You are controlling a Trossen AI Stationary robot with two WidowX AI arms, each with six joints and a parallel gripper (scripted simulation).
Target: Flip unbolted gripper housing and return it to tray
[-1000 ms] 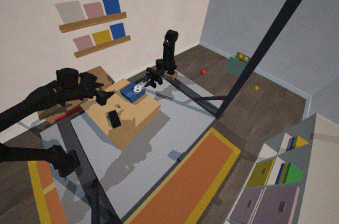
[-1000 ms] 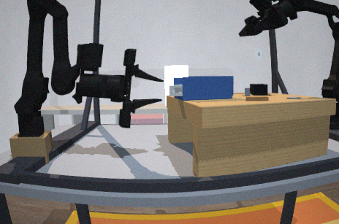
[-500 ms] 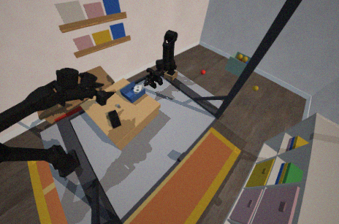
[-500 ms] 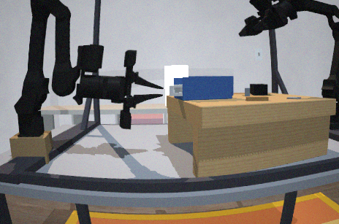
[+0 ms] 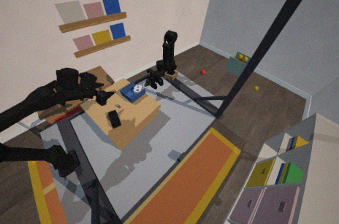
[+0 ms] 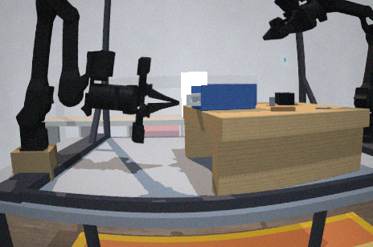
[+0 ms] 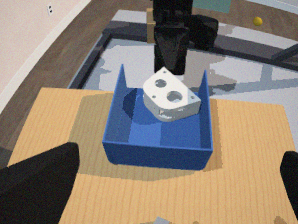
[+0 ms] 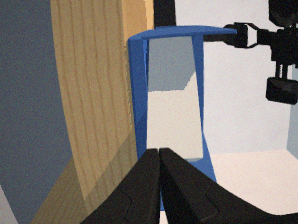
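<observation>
Now: the blue tray 160 mm to the left of my right hand and 20 mm ahead of it. Also, from my right hand: wooden block: 250 mm to the left, 80 mm below, 20 mm ahead.
</observation>
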